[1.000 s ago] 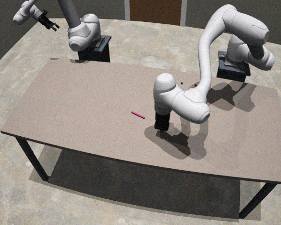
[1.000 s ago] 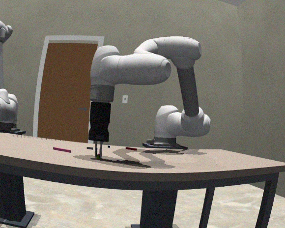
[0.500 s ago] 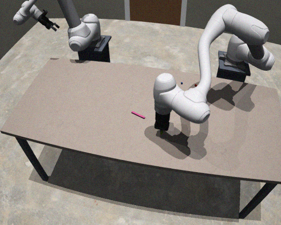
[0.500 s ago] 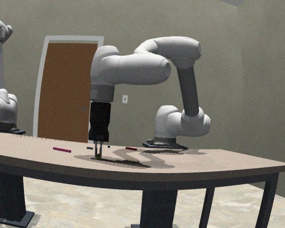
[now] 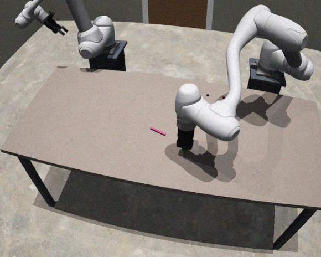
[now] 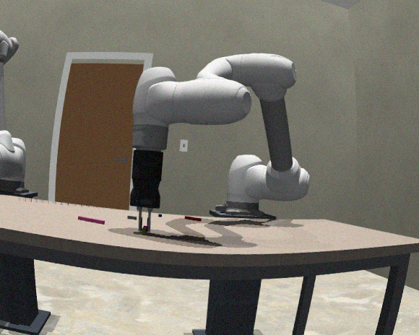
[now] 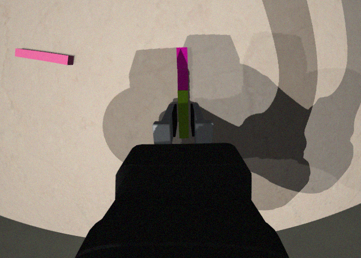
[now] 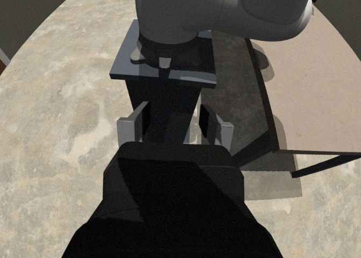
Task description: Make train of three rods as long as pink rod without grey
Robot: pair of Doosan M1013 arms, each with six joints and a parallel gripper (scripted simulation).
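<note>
Right now the lime rod is 2 cm below my left hand. The rest, counted from my left hand: blue rod: 43 cm behind, 6 cm to the left, 2 cm below; grey rod: 28 cm behind, 4 cm to the right, 2 cm below; pink rod: 16 cm to the right, 9 cm behind, 2 cm below.
</note>
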